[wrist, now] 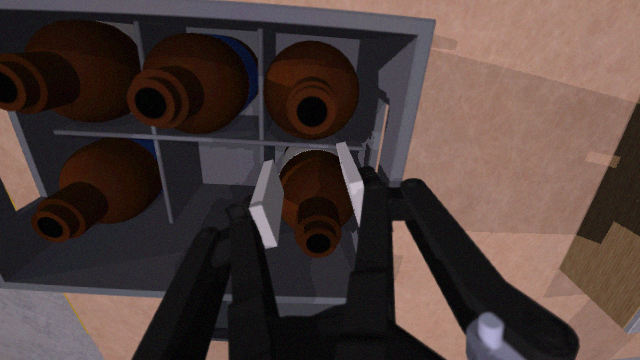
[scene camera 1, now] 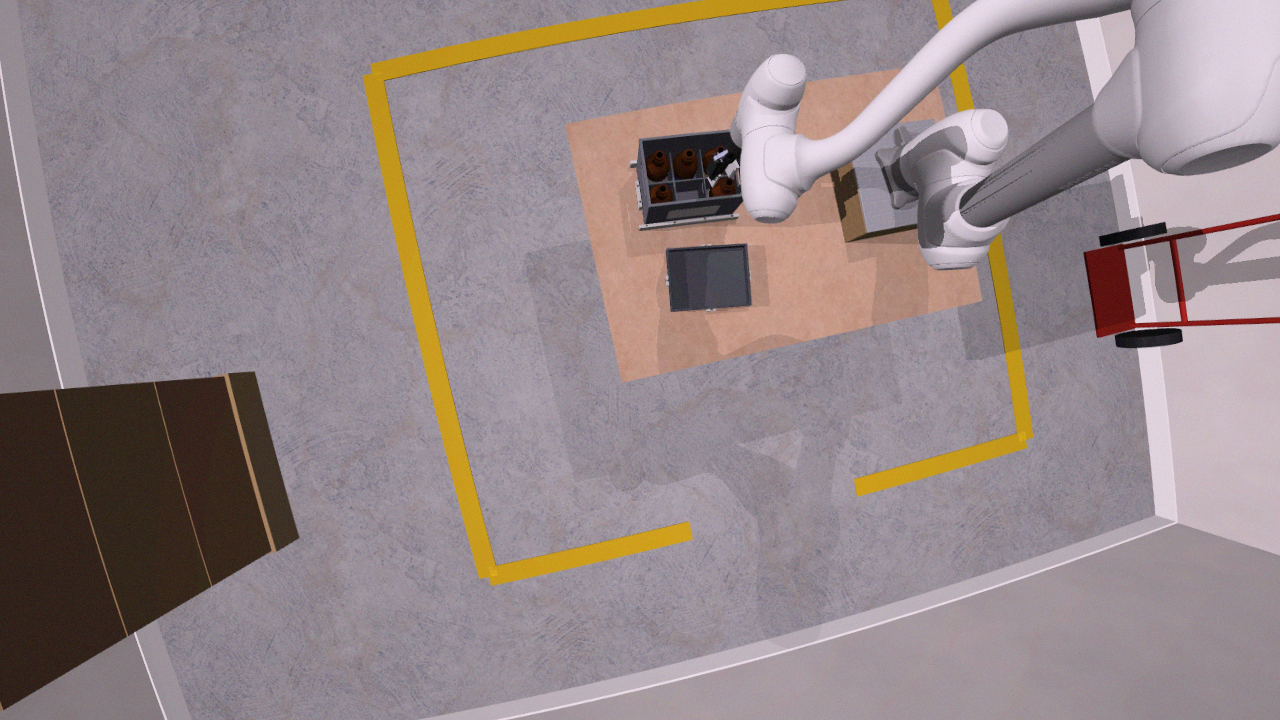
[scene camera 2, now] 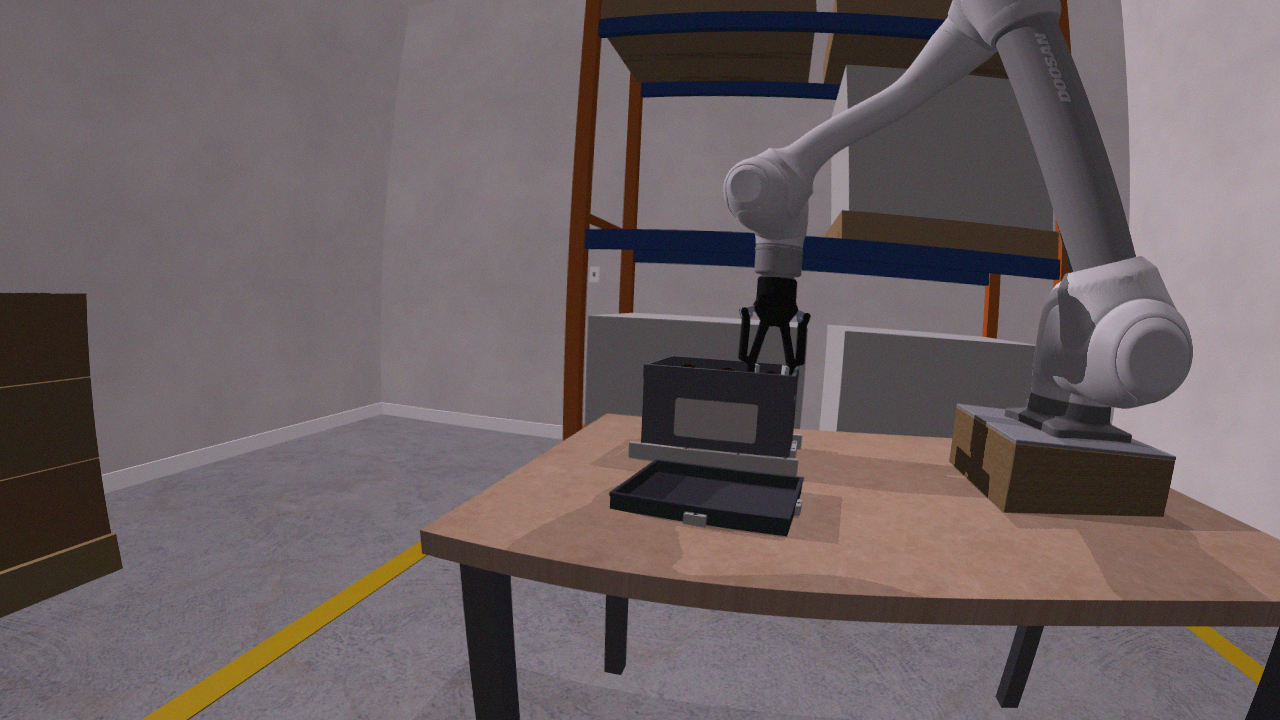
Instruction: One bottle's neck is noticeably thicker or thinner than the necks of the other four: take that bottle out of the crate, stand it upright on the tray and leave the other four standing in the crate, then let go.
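Frame: origin at the arm's base, x ahead, y left, z up, level; metres.
Seen in the pictures: gripper, fingertip midpoint: (wrist: 309,168) (scene camera 1: 719,178); arm's base at its link origin: (scene camera 1: 908,173) (scene camera 2: 1064,428).
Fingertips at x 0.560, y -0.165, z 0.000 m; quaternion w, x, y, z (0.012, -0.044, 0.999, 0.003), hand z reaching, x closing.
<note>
Pixels of each thing's top centre, then the offset from my fingertips to it. "*": a spot on its surface instead. Level surfaces: height alone.
- dark divided crate at its top centre: (wrist: 162,185) (scene camera 2: 727,364) (scene camera 1: 694,167) 0.031 m right, 0.080 m ahead, 0.063 m up
- dark tray at a spot on its surface: (scene camera 2: 707,494) (scene camera 1: 703,274) * 0.231 m left, 0.112 m ahead, 0.107 m down
- table at its surface level: 0.112 m down
Five brown bottles stand in the dark divided crate (scene camera 1: 660,215) (scene camera 2: 657,407) (wrist: 200,11): far left (scene camera 1: 657,165) (wrist: 95,95), far middle (scene camera 1: 685,164) (wrist: 210,85), far right (wrist: 280,82), near left (scene camera 1: 660,193) (wrist: 120,185), near right (wrist: 317,235). The near-middle cell is empty. Which neck differs in thickness I cannot tell surely. My gripper (scene camera 1: 725,168) (scene camera 2: 771,368) (wrist: 309,168) is partly open and holds nothing; its pads stand on either side of the near-right bottle in the wrist view. The dark tray (scene camera 1: 707,277) (scene camera 2: 707,494) is empty.
The table (scene camera 1: 805,304) (scene camera 2: 895,537) (wrist: 500,200) bears the crate, the tray and the arm's block (scene camera 2: 1083,483) on the right. The crate's walls and dividers surround the bottles. A rack (scene camera 2: 576,268) stands behind; a red hand truck (scene camera 1: 1109,291) stands beyond the base.
</note>
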